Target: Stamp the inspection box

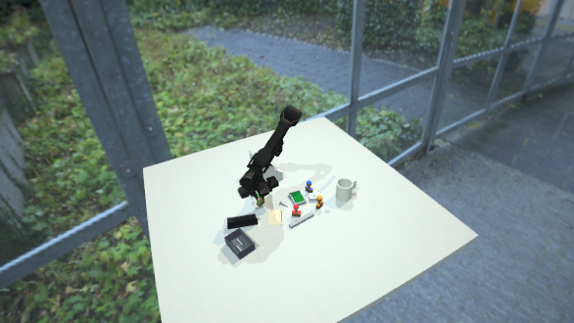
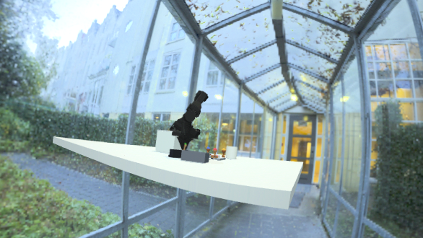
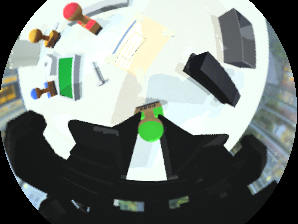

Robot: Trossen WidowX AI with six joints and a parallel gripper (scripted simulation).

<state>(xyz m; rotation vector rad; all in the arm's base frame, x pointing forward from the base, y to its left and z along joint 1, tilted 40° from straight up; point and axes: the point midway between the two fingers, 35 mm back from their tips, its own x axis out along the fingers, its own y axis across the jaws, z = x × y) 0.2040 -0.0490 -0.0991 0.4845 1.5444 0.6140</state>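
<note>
My gripper tip is 180 mm to the right of the green ink pad, 30 mm short of it and 30 mm above it. From my gripper tip the other things lie so: green-knobbed stamp right at my gripper tip; black block 120 mm to the right, 80 mm ahead, 20 mm below; pale yellow card 100 mm ahead, 40 mm to the left, 40 mm below.
</note>
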